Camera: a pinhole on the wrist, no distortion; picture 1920 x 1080 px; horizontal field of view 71.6 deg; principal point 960.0 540.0 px. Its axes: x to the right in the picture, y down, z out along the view. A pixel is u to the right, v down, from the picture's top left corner.
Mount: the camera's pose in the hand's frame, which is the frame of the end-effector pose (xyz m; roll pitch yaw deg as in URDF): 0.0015 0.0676 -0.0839 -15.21 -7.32 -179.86
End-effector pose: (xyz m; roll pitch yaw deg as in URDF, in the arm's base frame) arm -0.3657 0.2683 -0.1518 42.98 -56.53 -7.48
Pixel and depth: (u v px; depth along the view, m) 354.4 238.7 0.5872
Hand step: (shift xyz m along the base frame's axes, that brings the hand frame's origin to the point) -0.1644 -0.2761 0.4954
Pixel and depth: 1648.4 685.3 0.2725
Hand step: -0.1721 -0.1303 -0.0249
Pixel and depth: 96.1 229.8 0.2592
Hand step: -0.0267 -0.0624 0.2546
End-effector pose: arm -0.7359 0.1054 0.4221 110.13 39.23 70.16
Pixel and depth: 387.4 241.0 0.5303
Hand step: 0.4457 0.0132 -0.2692
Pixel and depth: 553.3 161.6 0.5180
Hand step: 0.4468 -0.0268 -0.2042
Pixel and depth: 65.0 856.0 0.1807
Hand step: 0.0771 0.0623 -0.1223
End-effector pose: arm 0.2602 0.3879 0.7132 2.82 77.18 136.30
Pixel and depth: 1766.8 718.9 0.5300
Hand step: -0.1559 0.3739 0.3448
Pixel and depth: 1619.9 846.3 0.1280
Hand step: -0.0227 0.0167 0.0541
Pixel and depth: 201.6 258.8 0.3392
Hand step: -0.2304 0.1694 -0.1789
